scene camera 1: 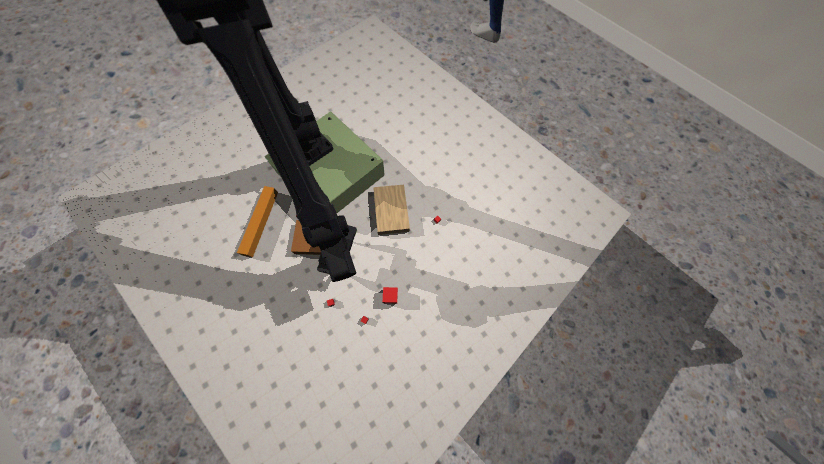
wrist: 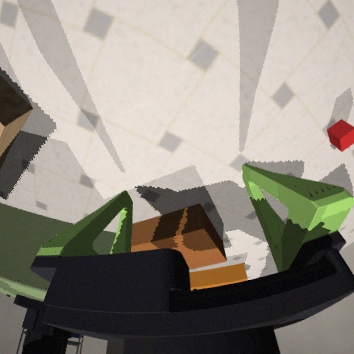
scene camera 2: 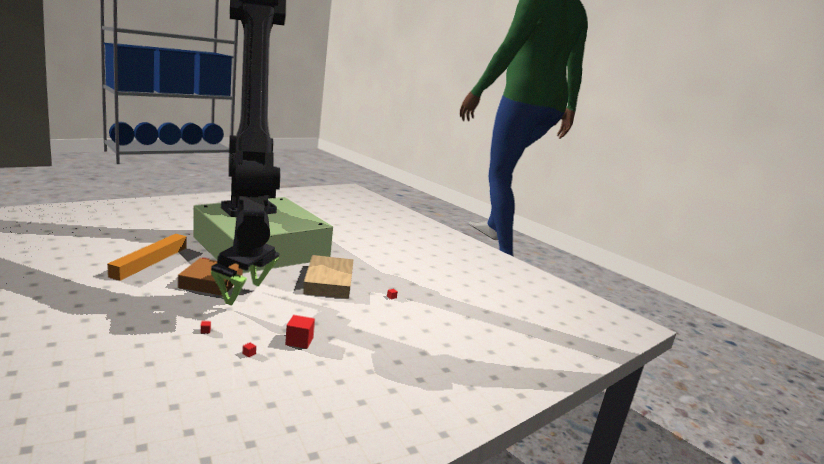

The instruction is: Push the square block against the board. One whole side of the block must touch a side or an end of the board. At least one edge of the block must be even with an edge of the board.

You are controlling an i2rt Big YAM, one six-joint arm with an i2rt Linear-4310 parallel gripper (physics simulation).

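Frame: origin at the arm's base, x back, y left, z down, level; centimetres.
Seen in the pictures: gripper, between the fingertips: [wrist: 183, 183] [scene camera 2: 243, 294]; arm's base, origin of its link: [scene camera 1: 310, 150].
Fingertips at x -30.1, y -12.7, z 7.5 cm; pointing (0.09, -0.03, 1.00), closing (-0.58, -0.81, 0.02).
Offsets run from my fingertips to a thing's top centre.
The square block {dx +9.8, dy -3.3, dz -1.8 cm} [scene camera 1: 304, 242] [scene camera 2: 200, 273] [wrist: 195, 241] is brown and flat on the table, partly hidden by the arm in scene camera 1 and by a finger in scene camera 2. The board {dx +1.4, dy +20.8, dz -1.8 cm} [scene camera 1: 392, 208] [scene camera 2: 328, 274], pale wood and rectangular, lies flat to its right with a gap between them; a corner of the board [wrist: 12, 120] shows at the left edge of the wrist view. My gripper [scene camera 2: 243, 292] [wrist: 183, 183] is open and empty, pointing down low over the table at the block's front right side. Its fingertips are hidden in scene camera 1.
A green box [scene camera 1: 360, 158] [scene camera 2: 299, 240] stands behind the block and board. An orange bar {dx +24.6, dy -12.3, dz -2.0 cm} [scene camera 1: 257, 221] [scene camera 2: 147, 257] [wrist: 220, 276] lies left of the block. A larger red cube {dx -19.0, dy +3.3, dz -2.9 cm} [scene camera 1: 390, 295] [scene camera 2: 299, 332] lies in front, with several small red cubes around. A person [scene camera 2: 544, 63] stands beyond the table.
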